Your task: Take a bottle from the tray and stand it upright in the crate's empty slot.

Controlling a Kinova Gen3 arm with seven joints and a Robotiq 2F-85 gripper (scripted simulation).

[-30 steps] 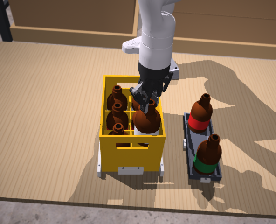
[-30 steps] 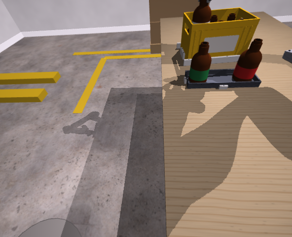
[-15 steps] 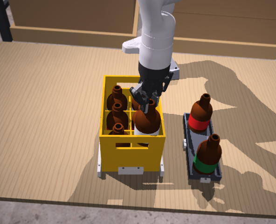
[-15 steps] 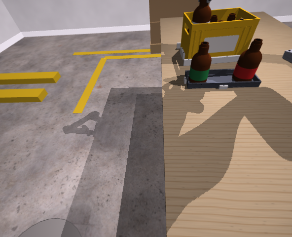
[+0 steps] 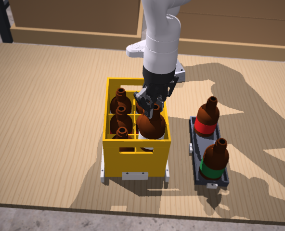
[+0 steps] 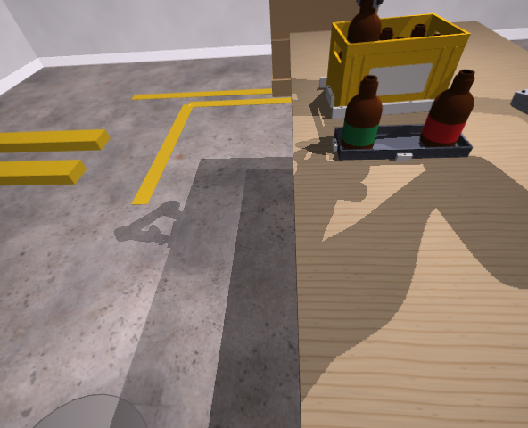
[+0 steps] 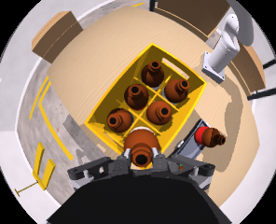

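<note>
The yellow crate is 9 cm behind my hand, 4 cm to the right of it and 17 cm below it. Also, from my hand: red-labelled bottle 13 cm behind, 22 cm to the left, 17 cm below; green-banded bottle 4 cm ahead, 20 cm to the left, 17 cm below; tray 5 cm behind, 21 cm to the left, 24 cm below.
</note>
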